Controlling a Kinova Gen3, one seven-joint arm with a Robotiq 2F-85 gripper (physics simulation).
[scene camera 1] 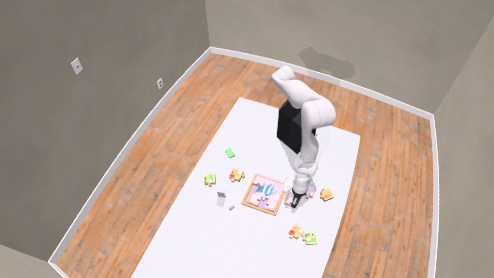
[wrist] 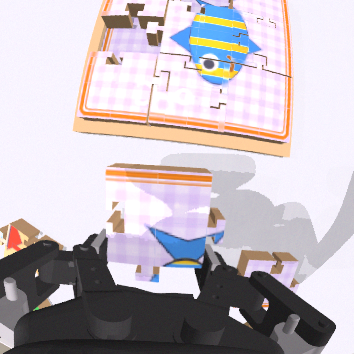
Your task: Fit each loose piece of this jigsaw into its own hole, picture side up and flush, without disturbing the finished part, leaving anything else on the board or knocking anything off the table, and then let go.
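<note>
My gripper (scene camera 1: pixel 295 201) (wrist: pixel 154 249) is shut on a pink-checked jigsaw piece (wrist: pixel 155 215) with an orange stripe and part of a blue-and-yellow fish, picture side up. The piece is held off the board, beyond its near edge in the wrist view. The jigsaw board (scene camera 1: pixel 258 209) (wrist: pixel 185 138) has a wooden rim and holds fitted pieces around a blue fish (wrist: pixel 217 40) with yellow bands. An open hole (wrist: pixel 132 41) shows at its left in the wrist view; the board's far part is cut off there. Another pink-checked piece (scene camera 1: pixel 311 191) (wrist: pixel 270 267) lies loose beside the gripper, partly hidden by it.
Orange pieces (scene camera 1: pixel 236 174) (scene camera 1: pixel 326 194) (scene camera 1: pixel 296 231) and green pieces (scene camera 1: pixel 209 179) (scene camera 1: pixel 311 239) lie around the board on the white table top (scene camera 1: pixel 200 240). A green block (scene camera 1: pixel 230 152), a grey angled object (scene camera 1: pixel 221 199) and a small grey block (scene camera 1: pixel 231 207) lie left of the board.
</note>
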